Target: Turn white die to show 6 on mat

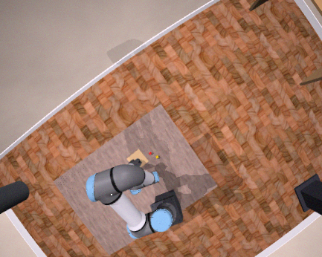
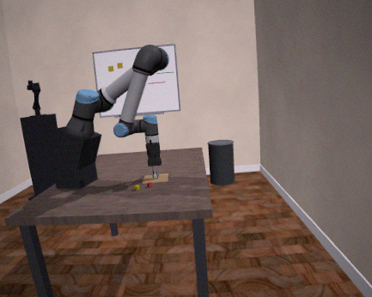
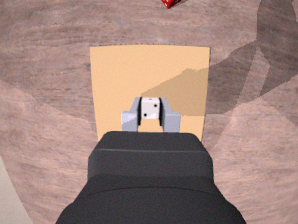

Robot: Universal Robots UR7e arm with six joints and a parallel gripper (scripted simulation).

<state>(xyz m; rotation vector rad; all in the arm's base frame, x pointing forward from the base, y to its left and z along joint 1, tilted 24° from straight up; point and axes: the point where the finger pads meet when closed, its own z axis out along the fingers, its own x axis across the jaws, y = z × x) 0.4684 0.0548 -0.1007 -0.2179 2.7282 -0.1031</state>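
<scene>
My gripper is now 1 cm above the white die. Round my hand: yellow die (17 cm to the right, 6 cm behind, 2 cm below); then red die (13 cm to the right, 2 cm below); then tan mat (3 cm below).
</scene>
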